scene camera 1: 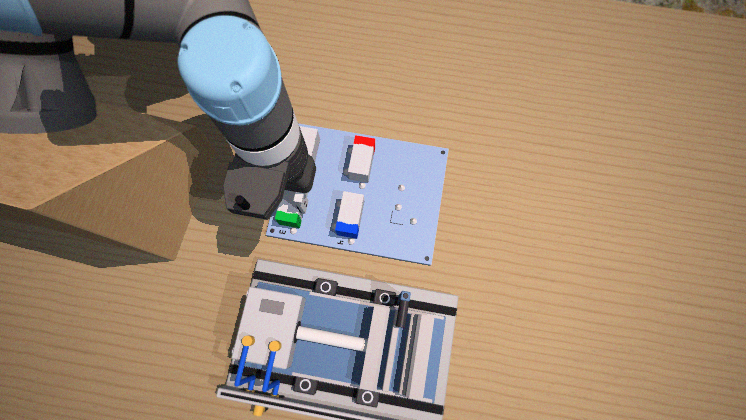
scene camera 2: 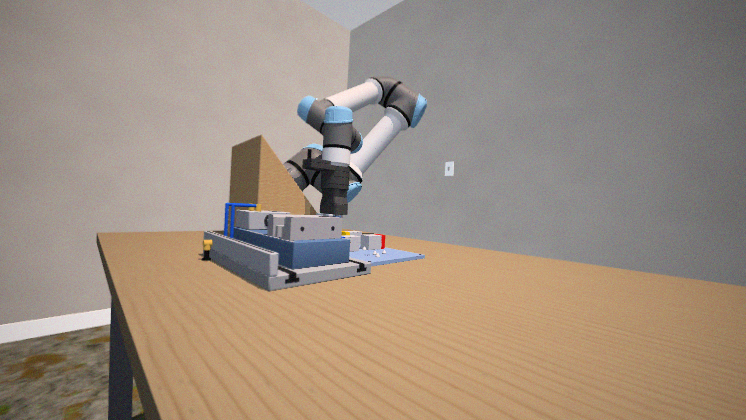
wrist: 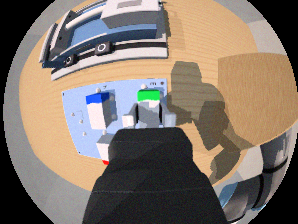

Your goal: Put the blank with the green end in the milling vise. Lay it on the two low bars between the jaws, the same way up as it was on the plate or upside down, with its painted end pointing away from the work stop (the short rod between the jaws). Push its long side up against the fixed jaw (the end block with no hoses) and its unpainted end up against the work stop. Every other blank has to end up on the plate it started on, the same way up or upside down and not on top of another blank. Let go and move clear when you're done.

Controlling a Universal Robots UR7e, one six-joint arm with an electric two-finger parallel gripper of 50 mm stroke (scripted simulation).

Path:
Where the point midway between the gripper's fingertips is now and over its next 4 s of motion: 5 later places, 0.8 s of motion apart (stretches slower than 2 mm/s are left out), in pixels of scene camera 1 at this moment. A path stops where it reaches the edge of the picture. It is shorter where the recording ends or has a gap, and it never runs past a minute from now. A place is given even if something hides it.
My gripper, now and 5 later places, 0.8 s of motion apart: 291,204; 287,197; 280,187; 273,174; 273,175; 273,176

